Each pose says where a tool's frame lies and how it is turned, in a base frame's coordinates. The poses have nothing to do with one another.
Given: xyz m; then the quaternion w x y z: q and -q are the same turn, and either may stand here.
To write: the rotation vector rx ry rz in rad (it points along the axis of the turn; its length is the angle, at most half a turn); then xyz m. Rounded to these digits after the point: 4 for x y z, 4 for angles.
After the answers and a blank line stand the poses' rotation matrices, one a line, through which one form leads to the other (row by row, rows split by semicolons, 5 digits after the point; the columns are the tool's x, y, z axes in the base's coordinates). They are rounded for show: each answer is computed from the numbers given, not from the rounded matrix.
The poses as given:
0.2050 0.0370 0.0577 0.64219 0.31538 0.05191 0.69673
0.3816 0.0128 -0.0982 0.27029 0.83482 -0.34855 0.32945
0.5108 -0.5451 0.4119 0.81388 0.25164 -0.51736 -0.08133
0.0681 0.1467 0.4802 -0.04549 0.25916 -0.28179 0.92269
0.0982 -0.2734 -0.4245 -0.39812 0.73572 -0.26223 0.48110
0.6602 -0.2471 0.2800 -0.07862 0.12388 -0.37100 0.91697
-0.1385 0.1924 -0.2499 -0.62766 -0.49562 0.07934 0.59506
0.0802 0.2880 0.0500 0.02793 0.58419 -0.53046 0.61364
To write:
0.7187 0.1183 1.5878 0.2050 0.0370 0.0577
2.2494 -0.9392 0.8877 0.3816 0.0128 -0.0982
0.5370 -1.1041 -0.1736 0.5108 -0.5451 0.4119
-0.7914 0.8605 -2.8177 0.0681 0.1467 0.4802
-1.8628 0.6640 -1.2181 0.0982 -0.2734 -0.4245
-0.3708 1.1106 -2.7449 0.6602 -0.2471 0.2800
1.1361 -0.1819 -1.3640 -0.1385 0.1924 -0.2499
1.8034 -1.6375 1.8943 0.0802 0.2880 0.0500

0.02375 -0.86212 0.50614; 0.92761 -0.16979 -0.33273; 0.37280 0.47740 0.79568
0.53995 -0.76004 0.36164; -0.40386 -0.61091 -0.68094; 0.73848 0.22163 -0.63681
0.45145 -0.12799 -0.88307; -0.39276 0.86013 -0.32546; 0.80121 0.49376 0.33803
-0.86153 -0.06211 0.50389; -0.23000 -0.83705 -0.49643; 0.45261 -0.54359 0.70686
0.39956 -0.00278 0.91670; -0.76892 -0.54547 0.33349; 0.49911 -0.83812 -0.22009
-0.95695 0.05227 0.28552; -0.23610 -0.71236 -0.66091; 0.16885 -0.69987 0.69403
0.27921 0.66835 -0.68945; -0.82565 -0.19949 -0.52774; -0.49026 0.71659 0.49613
-0.31588 -0.65406 0.68733; -0.58550 -0.43566 -0.68366; 0.74660 -0.61839 -0.24533

